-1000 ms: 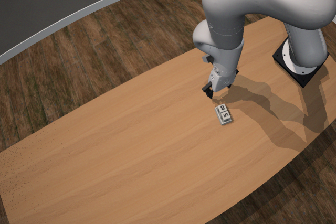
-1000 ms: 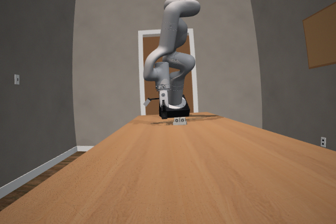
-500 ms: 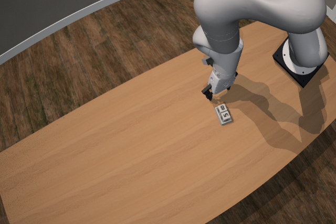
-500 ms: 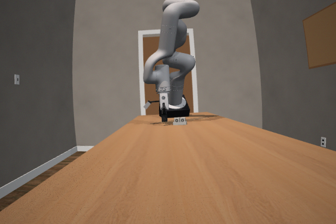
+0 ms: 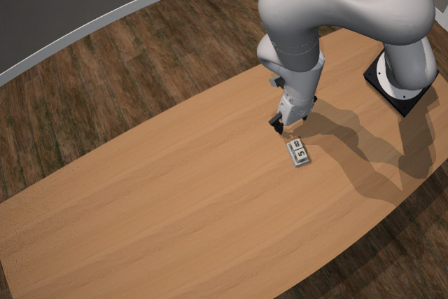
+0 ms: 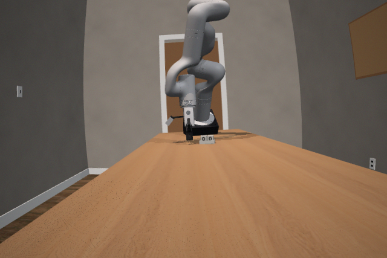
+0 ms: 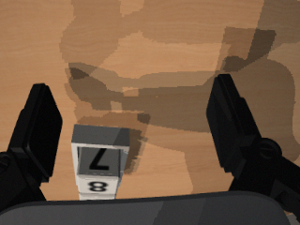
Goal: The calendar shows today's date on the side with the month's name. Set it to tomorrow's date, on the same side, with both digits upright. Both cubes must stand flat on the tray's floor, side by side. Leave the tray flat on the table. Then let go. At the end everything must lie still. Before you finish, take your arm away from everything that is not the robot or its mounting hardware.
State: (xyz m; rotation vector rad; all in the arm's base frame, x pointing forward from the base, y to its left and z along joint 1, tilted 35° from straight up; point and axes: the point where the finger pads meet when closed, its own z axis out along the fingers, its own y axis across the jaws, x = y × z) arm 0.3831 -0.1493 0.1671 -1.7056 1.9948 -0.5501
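The white digit cube lies 4 cm ahead of my hand, 6 cm to the left of it and 1 cm below it. The rest, counted from my hand: calendar tray (5 cm ahead, 8 cm to the left, 2 cm below).
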